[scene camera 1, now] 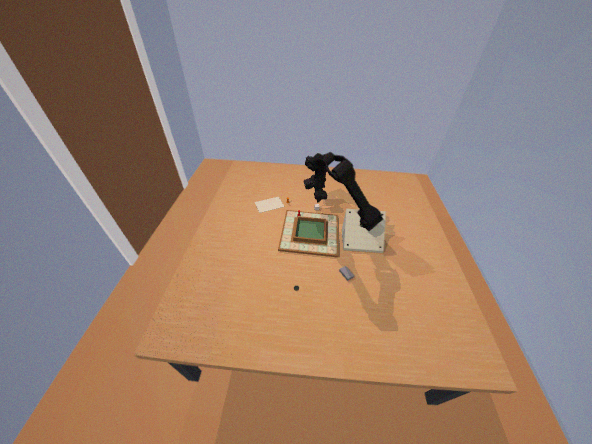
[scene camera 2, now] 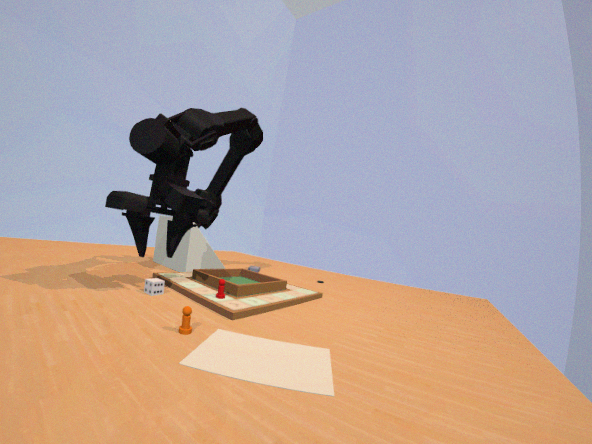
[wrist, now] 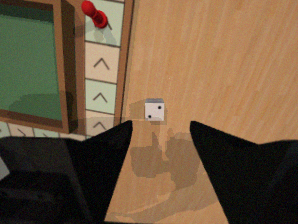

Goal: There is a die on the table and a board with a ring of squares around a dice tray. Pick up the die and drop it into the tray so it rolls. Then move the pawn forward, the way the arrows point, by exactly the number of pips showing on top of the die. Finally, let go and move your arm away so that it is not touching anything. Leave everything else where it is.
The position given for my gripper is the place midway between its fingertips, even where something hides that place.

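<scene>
Through scene camera 2 I can see my gripper [scene camera 2: 156,257], which is open and holds nothing, and a cream card [scene camera 2: 290,366] as well. The wrist view gives me my gripper [wrist: 160,125] again. The card, though, is out of frame in the wrist view.
</scene>
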